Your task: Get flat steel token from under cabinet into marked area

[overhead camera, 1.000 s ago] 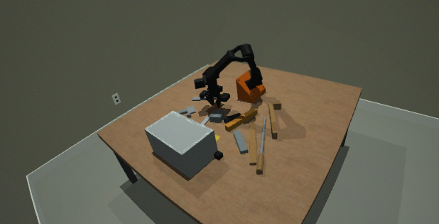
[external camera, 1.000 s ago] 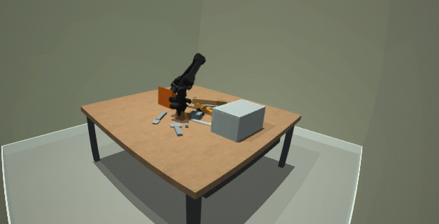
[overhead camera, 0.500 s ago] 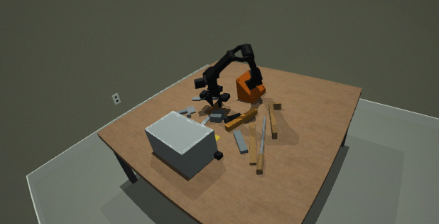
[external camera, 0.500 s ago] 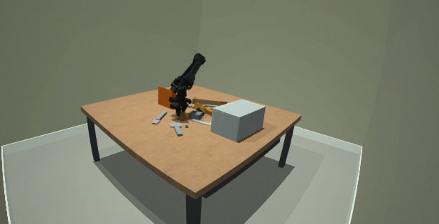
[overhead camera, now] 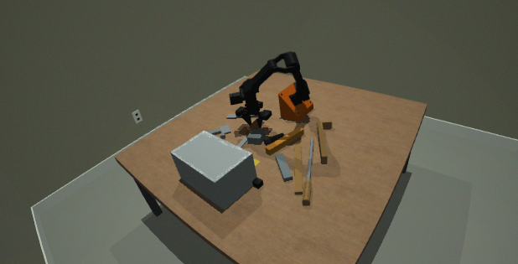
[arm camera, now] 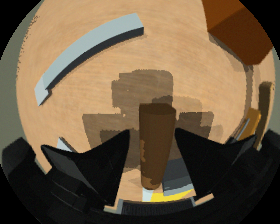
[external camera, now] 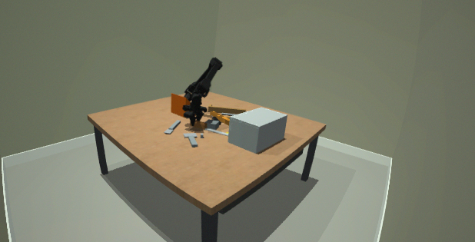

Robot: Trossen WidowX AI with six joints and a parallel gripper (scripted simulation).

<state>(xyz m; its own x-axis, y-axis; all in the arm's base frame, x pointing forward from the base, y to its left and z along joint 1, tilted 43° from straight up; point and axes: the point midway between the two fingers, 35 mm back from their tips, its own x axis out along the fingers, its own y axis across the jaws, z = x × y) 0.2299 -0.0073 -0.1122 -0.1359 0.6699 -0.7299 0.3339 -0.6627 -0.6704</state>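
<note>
The grey block lies 7 cm ahead of my gripper tip, 8 cm to the left of it and 1 cm above it. Round my gripper tip: wooden stick (10 cm ahead, 38 cm to the left); orange bar (22 cm to the left, 1 cm above); grey t-piece (15 cm ahead, 14 cm to the right).
</note>
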